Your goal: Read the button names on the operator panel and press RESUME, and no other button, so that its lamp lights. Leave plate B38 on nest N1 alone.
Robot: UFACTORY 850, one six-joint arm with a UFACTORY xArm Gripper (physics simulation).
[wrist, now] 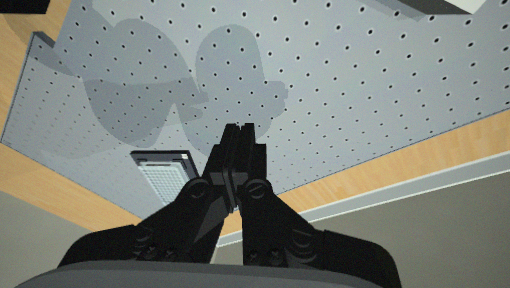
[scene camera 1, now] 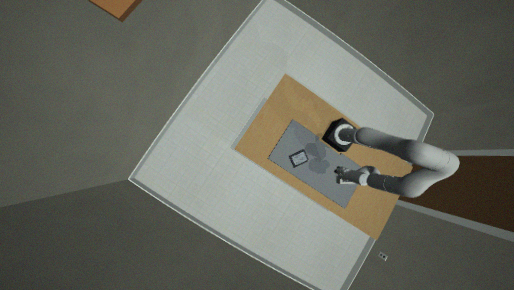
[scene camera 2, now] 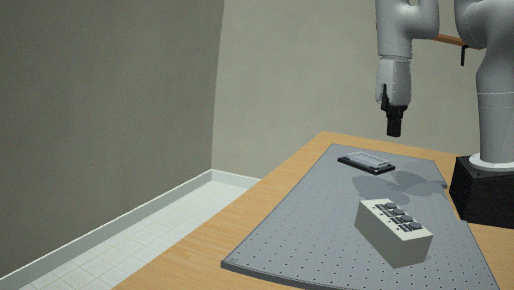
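The operator panel (scene camera 1: 346, 182) (scene camera 2: 385, 239) (wrist: 467, 4) is a pale box with a row of several round dark buttons, dark name labels and small lamps on top. The names are too small to read, and no lamp looks lit. In the wrist view a corner of it shows at the top right edge. My gripper (scene camera 1: 338, 171) (scene camera 2: 394, 136) (wrist: 243, 141) is shut and empty, pointing down, well above the board. In scene camera 1 it partly covers the panel. Plate B38 (scene camera 1: 299, 158) (scene camera 2: 368, 159) (wrist: 167, 181), clear and gridded, lies in the dark nest N1 (scene camera 2: 381, 170) (wrist: 160, 153).
The grey perforated board (scene camera 1: 280, 150) (scene camera 2: 300, 215) (wrist: 325, 100) lies on the wooden table (scene camera 1: 300, 95) (scene camera 2: 175, 260) and carries the panel and nest. The robot's black base (scene camera 1: 332, 140) (scene camera 2: 475, 200) stands at the board's edge. The arm's shadow falls on the board near the nest.
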